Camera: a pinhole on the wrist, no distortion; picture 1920 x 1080 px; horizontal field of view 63.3 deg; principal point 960.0 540.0 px. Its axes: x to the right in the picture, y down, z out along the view. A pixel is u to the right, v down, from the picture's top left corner.
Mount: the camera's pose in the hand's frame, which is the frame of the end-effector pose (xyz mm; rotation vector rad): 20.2 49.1 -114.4 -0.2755 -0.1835 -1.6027
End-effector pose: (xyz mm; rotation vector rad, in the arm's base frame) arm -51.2 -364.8 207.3 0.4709 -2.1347 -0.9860
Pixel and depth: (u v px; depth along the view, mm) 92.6 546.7 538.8
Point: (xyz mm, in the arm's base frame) -342.3 67.2 475.6
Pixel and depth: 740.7 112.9 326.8
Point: -165.5 -120.3 248.6
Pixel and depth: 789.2 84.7 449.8
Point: -232.1 -15.1 211.4
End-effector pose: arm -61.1 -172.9 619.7 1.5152 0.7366 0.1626
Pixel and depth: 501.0 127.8 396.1
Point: 116.4 -375.6 873.1
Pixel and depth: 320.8 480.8 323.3
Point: 139.7 -263.1 842.6
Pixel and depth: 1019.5 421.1 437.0
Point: 168.2 -411.8 729.6
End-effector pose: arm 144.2 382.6 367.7 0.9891 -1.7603 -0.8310
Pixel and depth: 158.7 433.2 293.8
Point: -51.0 500.1 571.9
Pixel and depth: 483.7 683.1 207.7
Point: 25.5 416.8 509.9
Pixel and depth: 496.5 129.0 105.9
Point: 134.2 429.8 469.7
